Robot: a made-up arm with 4 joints. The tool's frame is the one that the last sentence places.
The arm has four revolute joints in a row. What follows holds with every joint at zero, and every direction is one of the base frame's.
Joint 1 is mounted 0.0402 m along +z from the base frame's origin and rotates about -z.
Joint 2 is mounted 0.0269 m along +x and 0.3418 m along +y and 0.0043 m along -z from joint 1 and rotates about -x.
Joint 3 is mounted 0.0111 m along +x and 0.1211 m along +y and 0.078 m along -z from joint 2 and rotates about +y.
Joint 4 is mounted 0.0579 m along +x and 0.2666 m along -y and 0.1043 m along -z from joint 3 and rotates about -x.
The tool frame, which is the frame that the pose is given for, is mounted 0.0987 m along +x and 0.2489 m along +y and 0.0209 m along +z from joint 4; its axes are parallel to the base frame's.
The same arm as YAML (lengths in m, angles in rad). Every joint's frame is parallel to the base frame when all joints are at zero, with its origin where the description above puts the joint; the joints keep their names.
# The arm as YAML. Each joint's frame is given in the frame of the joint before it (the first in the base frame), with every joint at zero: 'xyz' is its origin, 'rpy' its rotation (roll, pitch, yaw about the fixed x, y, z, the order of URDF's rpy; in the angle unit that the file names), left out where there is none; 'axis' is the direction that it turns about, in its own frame. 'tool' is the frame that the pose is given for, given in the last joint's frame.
units:
  length: m
  angle: rad
joints:
  - name: joint 1
    type: revolute
    origin:
      xyz: [0.0, 0.0, 0.0402]
    axis: "-z"
  - name: joint 2
    type: revolute
    origin:
      xyz: [0.0269, 0.3418, -0.0043]
    axis: "-x"
  - name: joint 3
    type: revolute
    origin:
      xyz: [0.0111, 0.1211, -0.078]
    axis: "+y"
  - name: joint 4
    type: revolute
    origin:
      xyz: [0.0579, -0.2666, -0.1043]
    axis: "-x"
tool:
  origin:
    xyz: [0.0987, 0.2489, 0.0209]

